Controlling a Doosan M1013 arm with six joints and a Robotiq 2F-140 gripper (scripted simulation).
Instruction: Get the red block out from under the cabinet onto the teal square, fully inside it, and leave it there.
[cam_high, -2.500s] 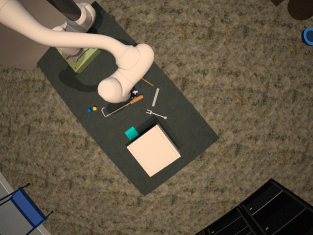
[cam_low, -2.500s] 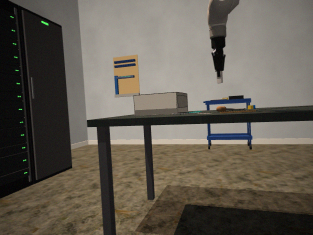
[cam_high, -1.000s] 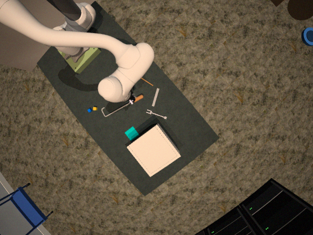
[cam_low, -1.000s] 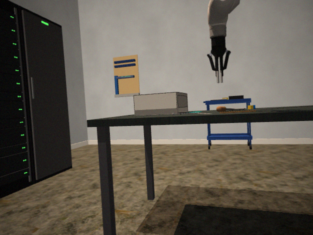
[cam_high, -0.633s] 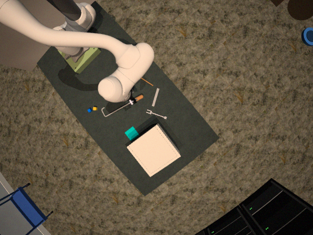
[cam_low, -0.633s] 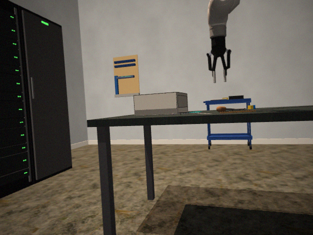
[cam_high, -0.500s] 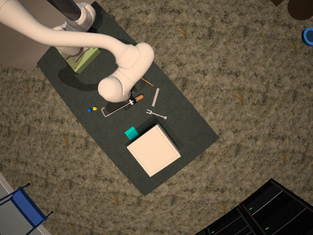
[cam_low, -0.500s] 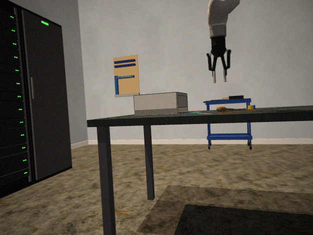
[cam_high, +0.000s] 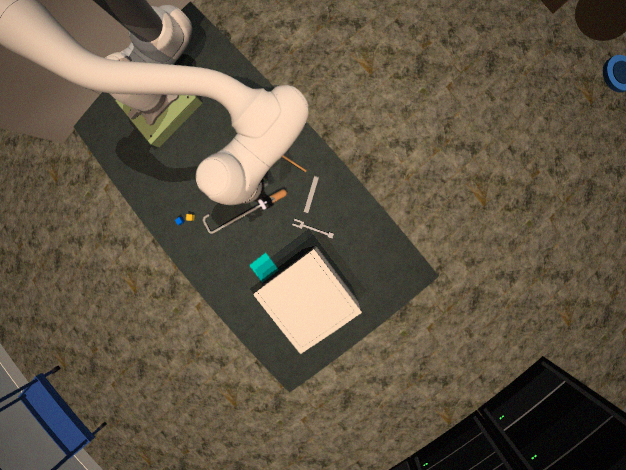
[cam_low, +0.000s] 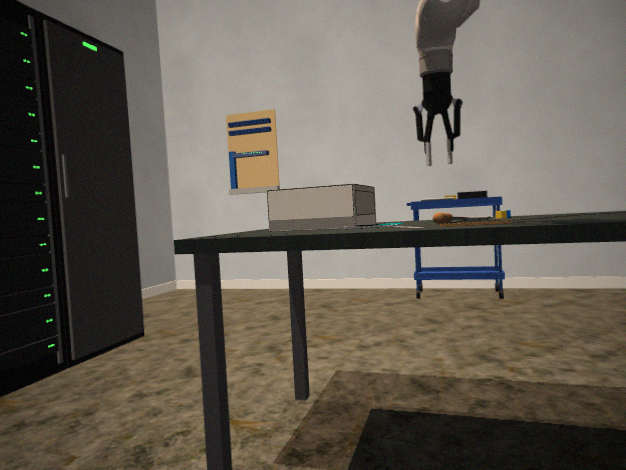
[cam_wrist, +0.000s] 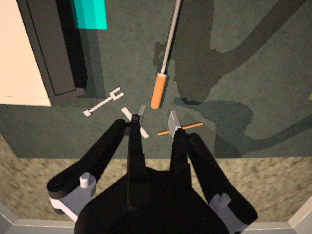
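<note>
Now: the flat grey bar 200 mm below my hand, 110 mm to the left of it and 80 mm ahead of it. The rest, counted from my hand: fork-ended tool: 200 mm below, 200 mm ahead, 30 mm to the left; thin orange stick: 200 mm below, 130 mm to the left, 80 mm behind; long hook tool: 190 mm below, 140 mm to the right, 70 mm behind.
</note>
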